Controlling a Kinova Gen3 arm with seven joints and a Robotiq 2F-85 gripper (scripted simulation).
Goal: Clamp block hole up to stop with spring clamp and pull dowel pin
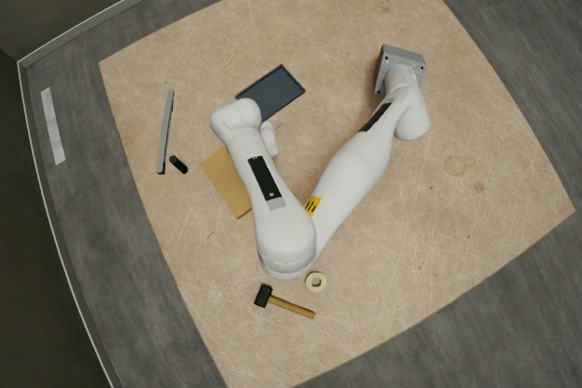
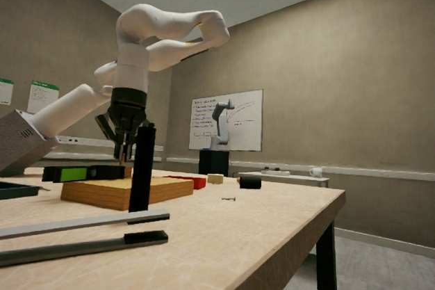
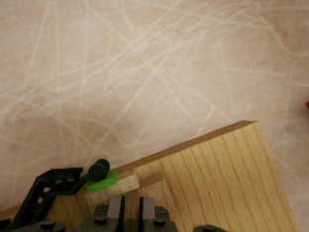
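Right now the dowel pin is 20 mm below my hand. Also, from my hand: wooden bench board 50 mm ahead, 20 mm to the left, 60 mm below; then small wooden block 40 mm below; then red block 50 mm behind, 190 mm to the left, 80 mm below.
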